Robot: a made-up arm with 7 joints. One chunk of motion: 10 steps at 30 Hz.
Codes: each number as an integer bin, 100 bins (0 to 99) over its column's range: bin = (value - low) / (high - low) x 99, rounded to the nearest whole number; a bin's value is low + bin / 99 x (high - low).
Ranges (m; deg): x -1.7..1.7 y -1.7..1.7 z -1.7..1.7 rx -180..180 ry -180..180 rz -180..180
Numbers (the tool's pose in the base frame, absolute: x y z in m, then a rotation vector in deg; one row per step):
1: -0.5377 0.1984 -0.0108 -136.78 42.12 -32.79
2: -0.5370 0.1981 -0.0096 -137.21 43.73 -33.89
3: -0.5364 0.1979 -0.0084 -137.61 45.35 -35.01
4: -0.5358 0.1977 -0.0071 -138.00 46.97 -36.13
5: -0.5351 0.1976 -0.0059 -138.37 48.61 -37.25
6: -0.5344 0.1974 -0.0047 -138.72 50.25 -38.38
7: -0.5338 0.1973 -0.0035 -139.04 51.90 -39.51
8: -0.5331 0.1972 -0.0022 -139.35 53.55 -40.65
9: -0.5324 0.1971 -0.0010 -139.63 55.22 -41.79
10: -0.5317 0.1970 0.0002 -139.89 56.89 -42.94
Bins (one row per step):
1: 34 55 49 12 61 40
2: 34 55 49 12 62 40
3: 34 55 49 12 62 40
4: 34 55 49 12 62 40
5: 34 55 49 11 63 39
6: 34 55 49 11 63 39
7: 34 55 49 11 64 39
8: 34 55 49 11 64 38
9: 34 55 49 11 65 38
10: 34 55 50 11 65 38

